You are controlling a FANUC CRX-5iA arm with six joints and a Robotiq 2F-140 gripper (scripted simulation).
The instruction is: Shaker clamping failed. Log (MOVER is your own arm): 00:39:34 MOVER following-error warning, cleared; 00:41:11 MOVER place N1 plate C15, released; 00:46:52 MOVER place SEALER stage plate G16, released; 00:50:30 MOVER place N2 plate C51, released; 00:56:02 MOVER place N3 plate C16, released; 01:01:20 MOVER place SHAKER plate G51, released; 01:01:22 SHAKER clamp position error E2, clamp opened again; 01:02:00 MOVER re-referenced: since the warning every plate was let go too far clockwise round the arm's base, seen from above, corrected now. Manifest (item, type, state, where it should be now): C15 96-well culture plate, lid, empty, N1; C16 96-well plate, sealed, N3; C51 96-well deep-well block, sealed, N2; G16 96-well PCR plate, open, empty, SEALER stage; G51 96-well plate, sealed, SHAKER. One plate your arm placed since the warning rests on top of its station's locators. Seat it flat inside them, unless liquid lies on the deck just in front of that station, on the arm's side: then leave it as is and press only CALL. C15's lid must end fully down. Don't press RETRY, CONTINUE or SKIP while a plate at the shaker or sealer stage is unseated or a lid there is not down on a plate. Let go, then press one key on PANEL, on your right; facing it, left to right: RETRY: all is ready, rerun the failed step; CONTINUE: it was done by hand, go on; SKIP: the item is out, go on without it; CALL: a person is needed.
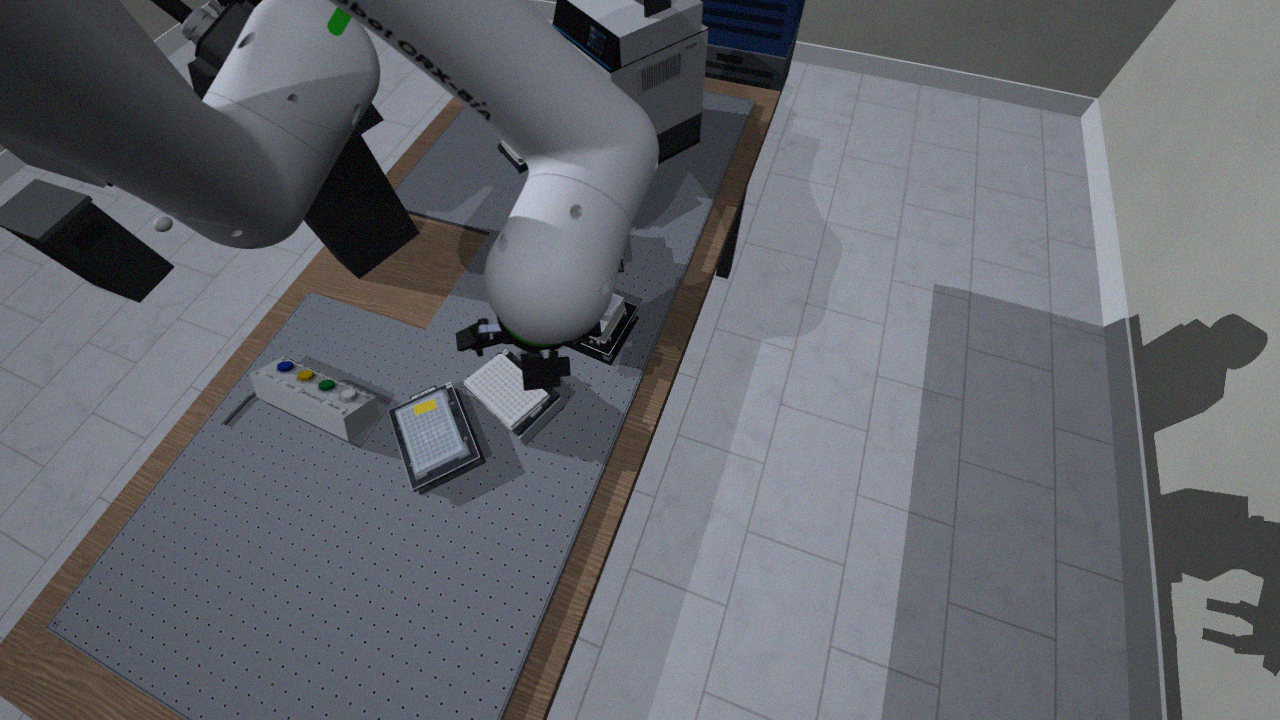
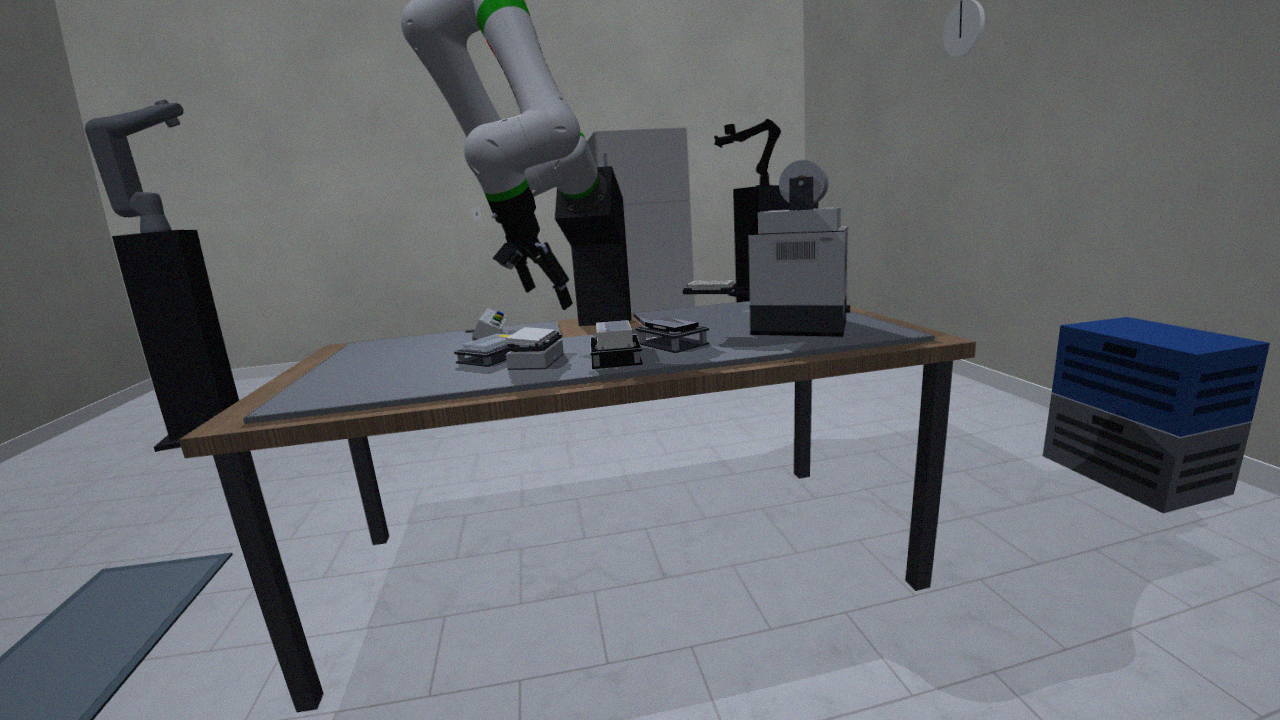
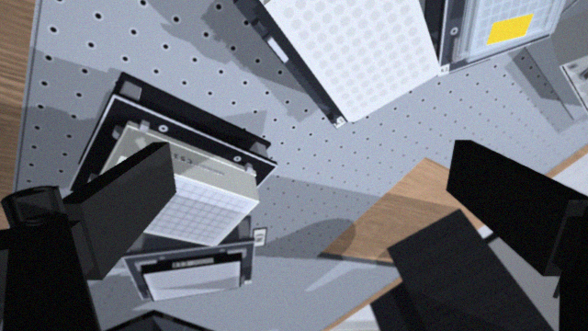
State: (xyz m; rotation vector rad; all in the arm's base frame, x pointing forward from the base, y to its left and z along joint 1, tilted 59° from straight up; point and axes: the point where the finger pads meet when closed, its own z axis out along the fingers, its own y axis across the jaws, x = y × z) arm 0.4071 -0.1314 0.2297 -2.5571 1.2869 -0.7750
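Now: the shaker 140 mm below my hand, 40 mm to the right of it and 30 mm behind it.
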